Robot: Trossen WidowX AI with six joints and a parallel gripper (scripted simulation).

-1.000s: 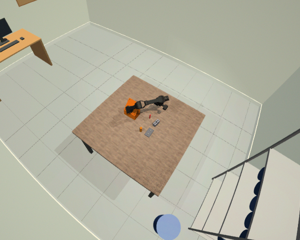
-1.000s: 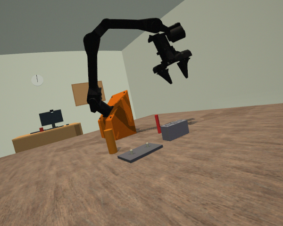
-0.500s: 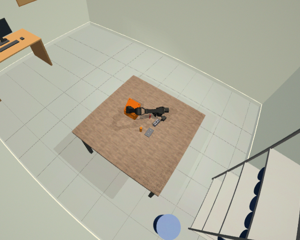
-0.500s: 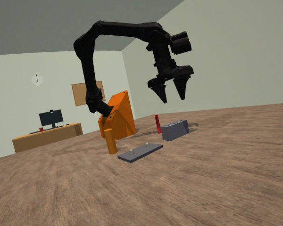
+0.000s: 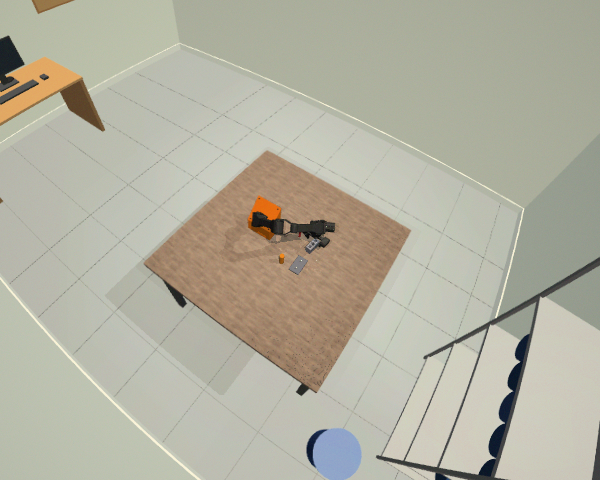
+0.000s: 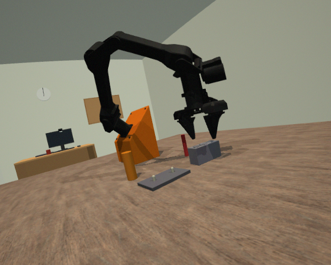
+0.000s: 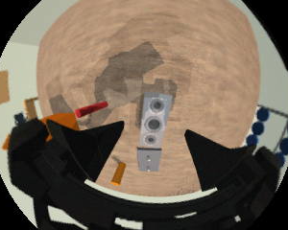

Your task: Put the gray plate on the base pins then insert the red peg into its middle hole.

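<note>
Right now my gripper tip is 3 cm above the gray plate. The rest, counted from my gripper tip: flat base: 16 cm to the right, 6 cm below; then red peg: 12 cm behind, 2 cm to the left, 3 cm below; then orange cylinder: 10 cm behind, 21 cm to the right, 3 cm below.
</note>
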